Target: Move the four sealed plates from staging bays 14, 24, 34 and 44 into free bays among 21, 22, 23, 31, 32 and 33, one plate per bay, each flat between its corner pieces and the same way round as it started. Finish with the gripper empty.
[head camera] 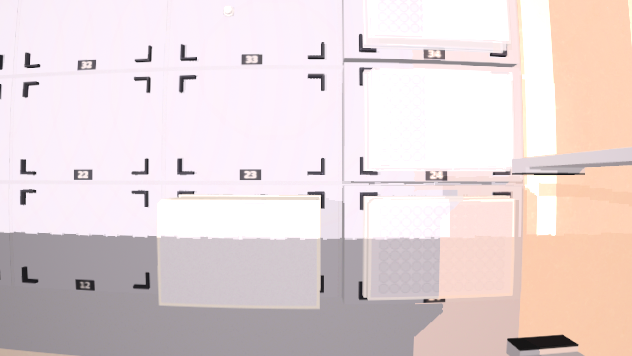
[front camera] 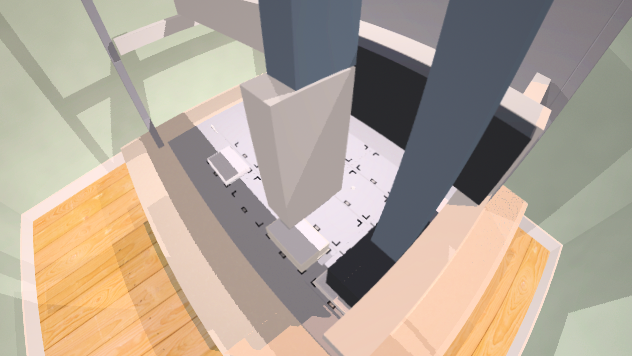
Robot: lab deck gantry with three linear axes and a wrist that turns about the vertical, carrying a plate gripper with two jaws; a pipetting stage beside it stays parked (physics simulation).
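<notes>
A sealed plate lies in staging bay 14, flat, mostly hidden in the front view. Another sealed plate lies in bay 24. A third sealed plate shows in part in bay 34. Bay 44 is out of the head view and hidden in the front view. Bay 22, bay 23 and the visible parts of bays 32 and 33 hold no plate. My gripper is open and empty, high over bay 14, its jaws apart on the front and back sides. Its fingertips are hidden in the front view.
A tall pale block stands in bay 13, beside bay 14. A white plate lies farther left in the front row. A small round white piece lies in bay 33. The grey pipetting stage hangs over the deck.
</notes>
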